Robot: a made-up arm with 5 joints.
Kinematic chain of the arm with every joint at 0, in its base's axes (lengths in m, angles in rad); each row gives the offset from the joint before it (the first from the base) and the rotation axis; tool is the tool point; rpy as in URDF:
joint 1: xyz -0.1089 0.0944 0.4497 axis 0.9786 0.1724 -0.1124
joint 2: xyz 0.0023 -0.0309 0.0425 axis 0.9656 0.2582 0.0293
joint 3: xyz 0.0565 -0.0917 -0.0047 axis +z
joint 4: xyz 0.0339 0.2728 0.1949 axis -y
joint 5: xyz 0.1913 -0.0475 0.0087 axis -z
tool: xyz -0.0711 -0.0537 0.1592 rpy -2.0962 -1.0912 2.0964
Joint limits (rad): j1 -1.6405..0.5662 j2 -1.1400..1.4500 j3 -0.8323..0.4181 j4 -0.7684..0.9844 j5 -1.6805..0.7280
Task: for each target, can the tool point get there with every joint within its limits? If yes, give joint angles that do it. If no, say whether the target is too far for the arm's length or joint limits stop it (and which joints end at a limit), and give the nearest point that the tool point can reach.
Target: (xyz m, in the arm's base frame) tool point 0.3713 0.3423 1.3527
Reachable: no: too far | nearest point 0.1658 0.2360 0.9651 | short by 0.451 m
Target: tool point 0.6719 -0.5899 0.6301
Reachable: no: too far | nearest point 0.2882 -0.3278 0.5658 | short by 0.469 m
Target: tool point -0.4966 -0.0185 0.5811
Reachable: no: joint limits stop it (at a limit: joint 1, joint 3, joint 4) | nearest point -0.1692 0.0453 0.8515 | short by 0.429 m
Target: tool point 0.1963 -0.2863 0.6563
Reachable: yes | joints 0.2933 0.7320 -0.3422 0.4747 -0.9978
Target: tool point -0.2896 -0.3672 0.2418
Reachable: no: joint limits stop it (at a limit: joint 1, joint 2, joint 3, joint 4) | nearest point -0.0643 -0.3248 0.3662 | short by 0.261 m
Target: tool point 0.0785 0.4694 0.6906
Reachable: yes | joints -1.2323 0.2789 -0.3881 0.0208 0.2361
